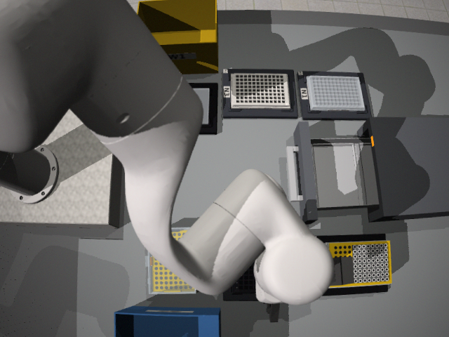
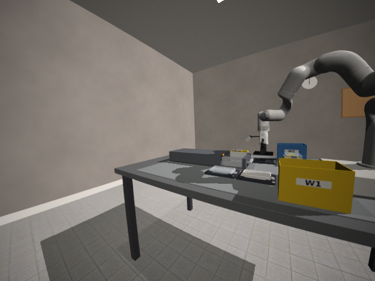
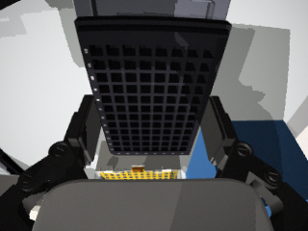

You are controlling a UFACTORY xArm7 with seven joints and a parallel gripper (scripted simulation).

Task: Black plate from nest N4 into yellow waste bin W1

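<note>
The work nest N4 is 70 mm below my hand. The rest, counted from my hand: black plate (10 mm below); then blue bin (200 mm behind, 110 mm to the right, 40 mm below); then yellow tip rack (160 mm ahead, 30 mm to the right, 20 mm below).
</note>
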